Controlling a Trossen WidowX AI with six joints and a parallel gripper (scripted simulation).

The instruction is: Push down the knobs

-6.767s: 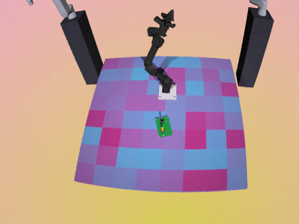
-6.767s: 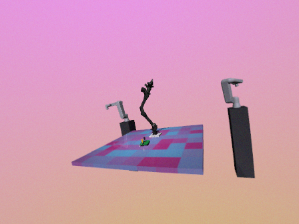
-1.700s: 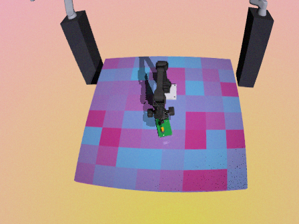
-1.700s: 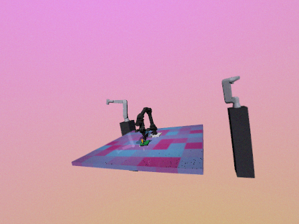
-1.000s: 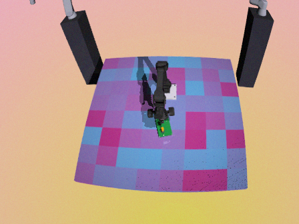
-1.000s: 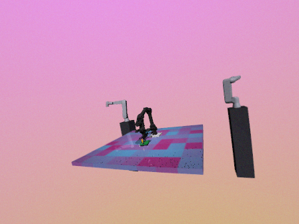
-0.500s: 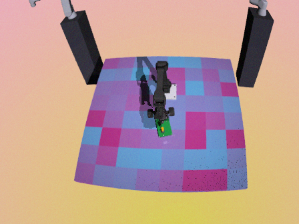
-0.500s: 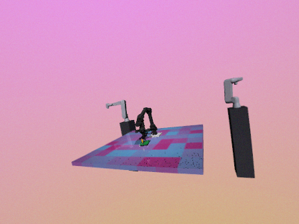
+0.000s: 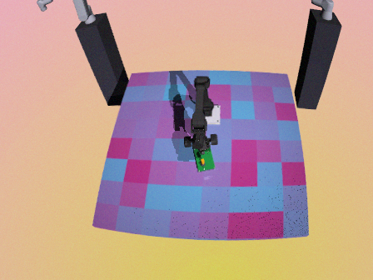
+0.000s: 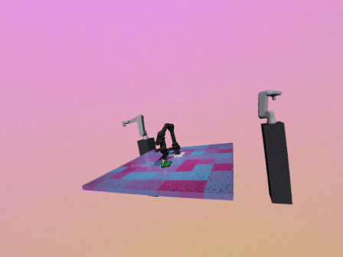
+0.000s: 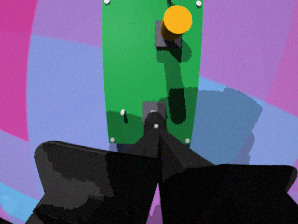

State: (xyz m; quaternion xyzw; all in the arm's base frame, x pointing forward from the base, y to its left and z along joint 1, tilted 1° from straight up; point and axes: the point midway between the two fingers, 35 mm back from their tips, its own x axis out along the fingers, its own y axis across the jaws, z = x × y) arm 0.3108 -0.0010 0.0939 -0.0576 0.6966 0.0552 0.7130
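Right now the black knob is 1 cm below my gripper tip. From my gripper tip the other things lie so: orange knob: 8 cm ahead, 1 cm to the left, 2 cm below.
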